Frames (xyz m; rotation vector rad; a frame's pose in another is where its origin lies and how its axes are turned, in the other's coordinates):
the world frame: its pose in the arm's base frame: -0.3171 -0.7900 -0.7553 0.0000 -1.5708 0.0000
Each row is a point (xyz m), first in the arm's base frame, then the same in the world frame.
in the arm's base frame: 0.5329 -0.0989 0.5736
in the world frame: 1.3289 0.6911 -0.8500
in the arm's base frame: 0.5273 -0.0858 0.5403
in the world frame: 1.2956 0.7042 -0.8444
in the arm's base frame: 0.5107 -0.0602 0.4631
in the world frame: 1.2184 0.7298 -0.8278
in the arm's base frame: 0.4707 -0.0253 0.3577
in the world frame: 1.1130 0.7647 -0.7878
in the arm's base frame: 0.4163 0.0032 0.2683
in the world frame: 1.0236 0.7932 -0.7334
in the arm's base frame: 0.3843 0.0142 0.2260
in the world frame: 0.9813 0.8042 -0.7014
